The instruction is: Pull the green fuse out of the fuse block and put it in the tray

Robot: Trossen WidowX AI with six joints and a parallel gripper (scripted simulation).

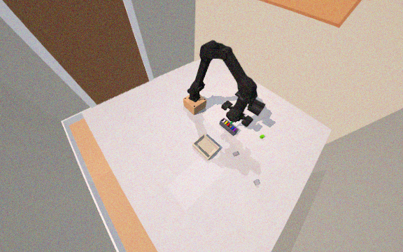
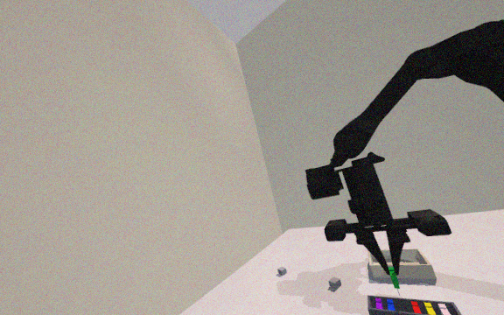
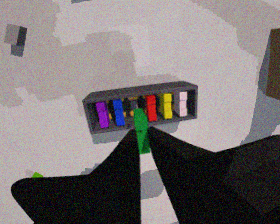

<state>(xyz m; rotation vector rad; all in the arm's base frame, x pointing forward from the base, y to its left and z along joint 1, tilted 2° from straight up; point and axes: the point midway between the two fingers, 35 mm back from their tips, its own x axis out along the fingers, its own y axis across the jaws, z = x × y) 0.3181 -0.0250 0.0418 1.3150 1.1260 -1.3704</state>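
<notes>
Right now the tray is 50 mm behind my gripper tip, 210 mm to the right of it and 90 mm below it. The rest, counted from my gripper tip: green fuse: 10 mm below.
</notes>
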